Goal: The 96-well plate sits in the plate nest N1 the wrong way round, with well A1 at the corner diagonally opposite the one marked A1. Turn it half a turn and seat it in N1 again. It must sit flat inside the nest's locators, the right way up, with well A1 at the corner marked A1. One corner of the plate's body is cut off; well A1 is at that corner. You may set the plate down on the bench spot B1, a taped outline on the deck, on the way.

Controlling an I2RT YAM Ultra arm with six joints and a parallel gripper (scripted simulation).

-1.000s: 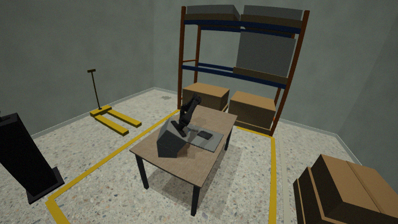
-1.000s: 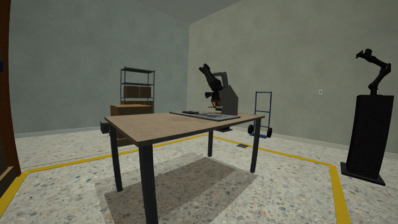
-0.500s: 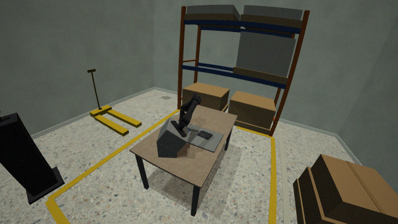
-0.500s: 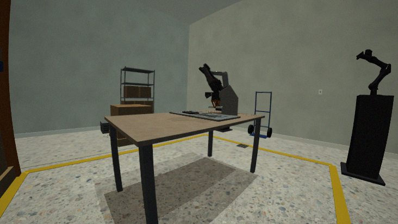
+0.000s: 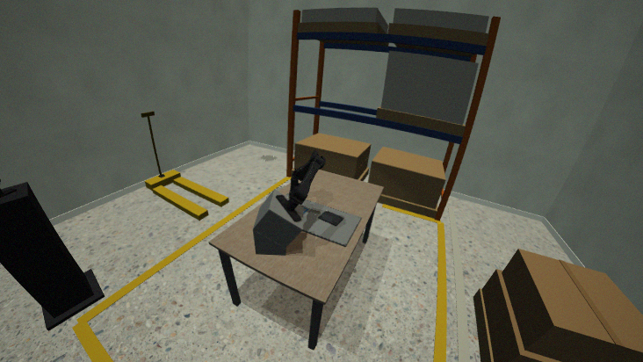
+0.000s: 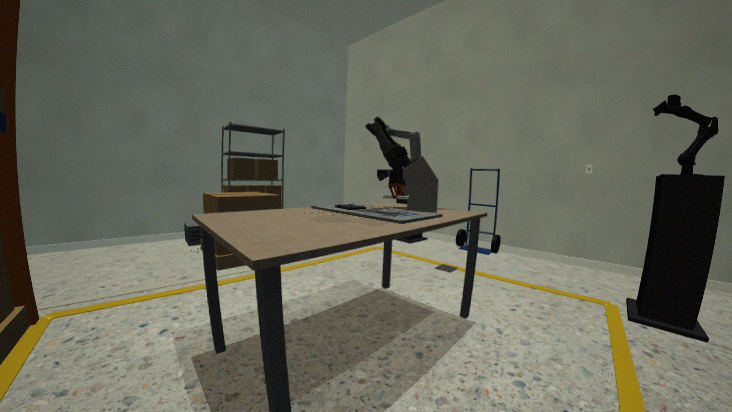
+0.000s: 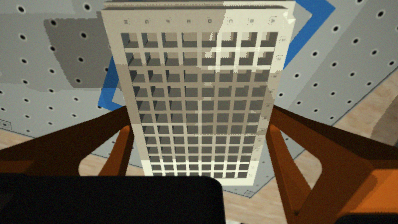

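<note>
My hand is right at the cream 96-well plate. The rest, counted from my hand: dark plate nest N1: 30 cm to the right, 8 cm below, 8 cm ahead; A1 label: 23 cm to the right, 14 cm ahead, 8 cm below.
</note>
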